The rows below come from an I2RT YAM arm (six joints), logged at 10 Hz.
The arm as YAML. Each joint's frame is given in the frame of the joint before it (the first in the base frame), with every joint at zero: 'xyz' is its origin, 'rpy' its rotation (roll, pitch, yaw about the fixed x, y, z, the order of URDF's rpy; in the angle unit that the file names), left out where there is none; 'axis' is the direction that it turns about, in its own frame. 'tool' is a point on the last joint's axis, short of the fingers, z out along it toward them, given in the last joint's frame.
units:
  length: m
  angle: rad
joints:
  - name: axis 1
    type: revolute
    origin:
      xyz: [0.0, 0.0, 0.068]
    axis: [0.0, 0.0, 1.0]
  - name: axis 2
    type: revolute
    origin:
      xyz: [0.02, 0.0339, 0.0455]
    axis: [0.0, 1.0, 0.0]
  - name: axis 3
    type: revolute
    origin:
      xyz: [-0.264, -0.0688, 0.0]
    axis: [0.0, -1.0, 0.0]
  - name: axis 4
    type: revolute
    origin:
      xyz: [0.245, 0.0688, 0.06]
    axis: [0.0, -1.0, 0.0]
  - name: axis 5
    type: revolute
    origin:
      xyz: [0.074, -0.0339, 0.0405]
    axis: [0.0, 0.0, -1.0]
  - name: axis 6
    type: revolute
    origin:
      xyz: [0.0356, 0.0, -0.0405]
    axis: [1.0, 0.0, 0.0]
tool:
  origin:
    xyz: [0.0, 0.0, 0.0]
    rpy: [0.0, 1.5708, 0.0]
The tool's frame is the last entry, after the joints.
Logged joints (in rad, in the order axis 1, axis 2, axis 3, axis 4, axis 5, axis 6), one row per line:
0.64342 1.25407 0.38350 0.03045 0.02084 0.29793
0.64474 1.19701 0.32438 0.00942 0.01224 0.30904
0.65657 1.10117 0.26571 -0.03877 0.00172 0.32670
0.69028 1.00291 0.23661 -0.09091 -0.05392 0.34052
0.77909 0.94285 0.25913 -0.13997 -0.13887 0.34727
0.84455 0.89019 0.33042 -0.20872 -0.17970 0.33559
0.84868 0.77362 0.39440 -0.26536 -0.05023 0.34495
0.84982 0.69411 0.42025 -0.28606 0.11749 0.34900
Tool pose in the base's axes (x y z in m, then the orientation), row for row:
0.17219 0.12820 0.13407 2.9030 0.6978 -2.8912
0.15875 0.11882 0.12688 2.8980 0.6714 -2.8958
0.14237 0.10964 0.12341 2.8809 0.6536 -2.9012
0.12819 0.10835 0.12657 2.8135 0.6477 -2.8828
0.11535 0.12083 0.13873 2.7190 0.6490 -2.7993
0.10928 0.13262 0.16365 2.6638 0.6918 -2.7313
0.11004 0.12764 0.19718 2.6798 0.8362 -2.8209
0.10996 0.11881 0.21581 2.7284 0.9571 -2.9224
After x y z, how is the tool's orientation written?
As angles about the fixed x, y, z axes (roll, pitch, yaw), in radians.
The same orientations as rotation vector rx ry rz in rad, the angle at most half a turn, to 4 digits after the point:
-0.4118 2.4165 0.4025
-0.4083 2.4432 0.4065
-0.4086 2.4599 0.4255
-0.4591 2.4547 0.5173
-0.6019 2.4261 0.6698
-0.7109 2.3590 0.7654
-0.6035 2.2291 0.6960
-0.4718 2.1308 0.5751

